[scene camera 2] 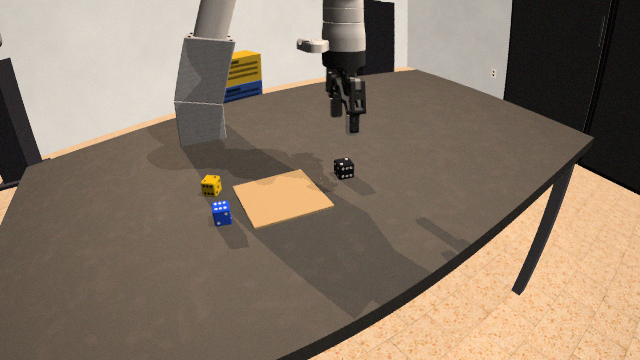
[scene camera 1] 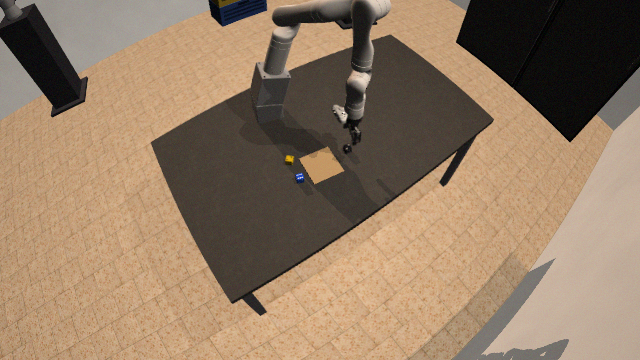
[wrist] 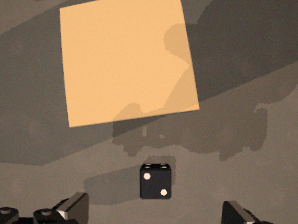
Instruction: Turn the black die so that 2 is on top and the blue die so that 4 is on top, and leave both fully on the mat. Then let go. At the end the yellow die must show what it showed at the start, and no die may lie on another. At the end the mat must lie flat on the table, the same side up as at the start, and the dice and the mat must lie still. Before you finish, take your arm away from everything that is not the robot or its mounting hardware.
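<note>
You'd be looking at my gripper here, plus a tan mat and a black die.
</note>
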